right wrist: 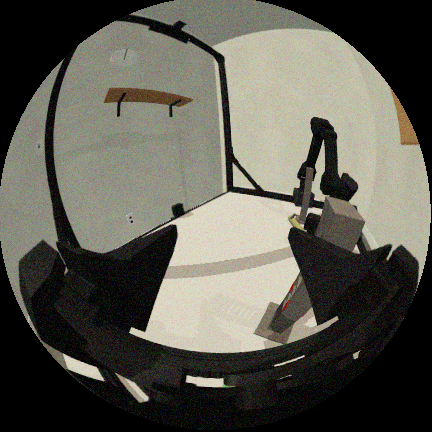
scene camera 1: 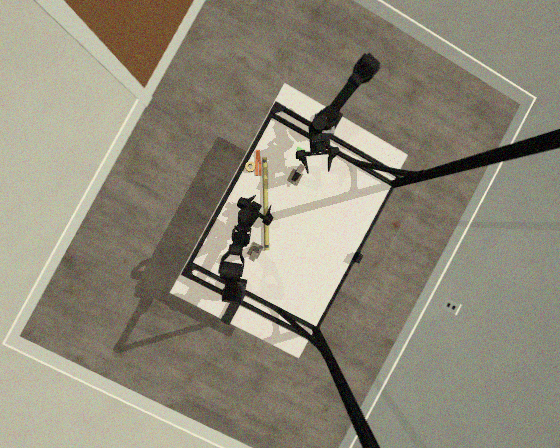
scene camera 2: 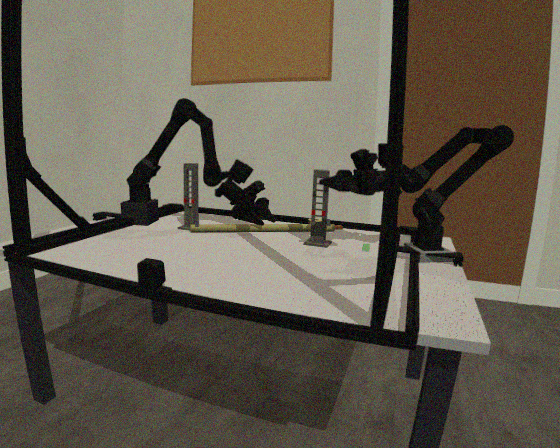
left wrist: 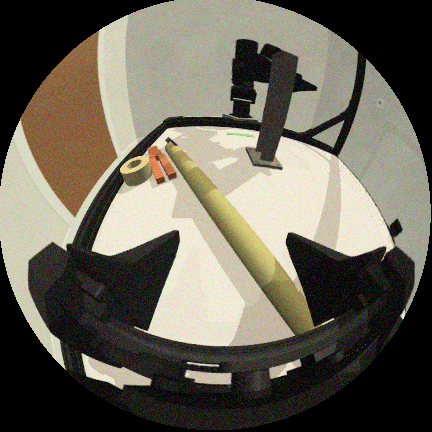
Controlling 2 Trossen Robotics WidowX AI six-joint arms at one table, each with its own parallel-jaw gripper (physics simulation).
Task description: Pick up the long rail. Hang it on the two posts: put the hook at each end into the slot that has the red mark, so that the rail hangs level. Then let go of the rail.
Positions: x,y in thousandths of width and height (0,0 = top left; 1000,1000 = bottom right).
Labels:
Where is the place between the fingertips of my right gripper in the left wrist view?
At 716,193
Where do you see a long olive rail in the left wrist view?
619,631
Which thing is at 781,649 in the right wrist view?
My right gripper.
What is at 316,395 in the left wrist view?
A yellow ring.

